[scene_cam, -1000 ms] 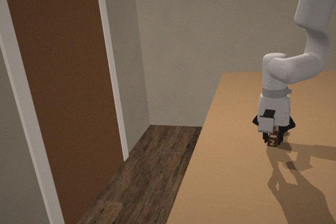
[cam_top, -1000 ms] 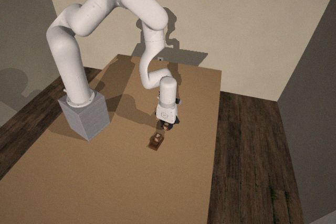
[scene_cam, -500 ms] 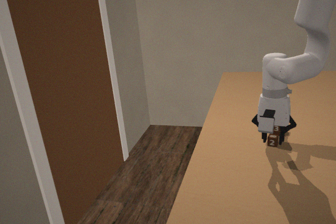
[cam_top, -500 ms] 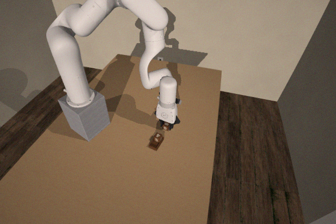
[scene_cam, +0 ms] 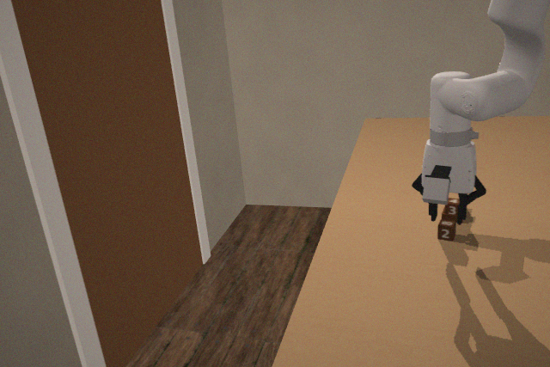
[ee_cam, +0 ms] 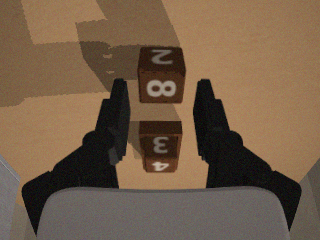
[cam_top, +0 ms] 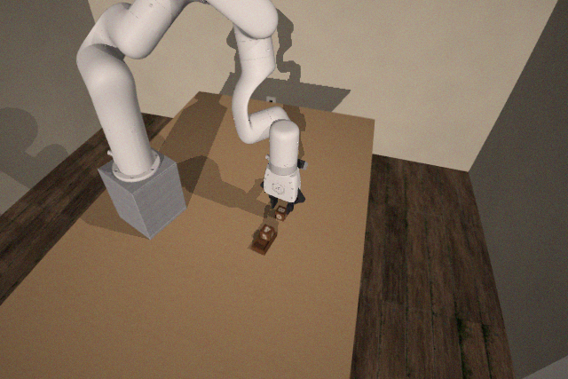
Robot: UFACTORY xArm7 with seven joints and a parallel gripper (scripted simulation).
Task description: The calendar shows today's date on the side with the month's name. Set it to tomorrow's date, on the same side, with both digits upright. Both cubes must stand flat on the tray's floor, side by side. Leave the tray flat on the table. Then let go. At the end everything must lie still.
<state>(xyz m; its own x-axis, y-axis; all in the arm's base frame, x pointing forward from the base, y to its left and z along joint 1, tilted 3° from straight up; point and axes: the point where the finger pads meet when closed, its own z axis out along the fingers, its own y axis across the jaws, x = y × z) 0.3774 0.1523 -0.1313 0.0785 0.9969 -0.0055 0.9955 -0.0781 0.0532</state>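
My hand is 4 cm above the digit cube. From my hand the other things lie so: brown calendar tray (11 cm to the right, 5 cm below, 1 cm behind).
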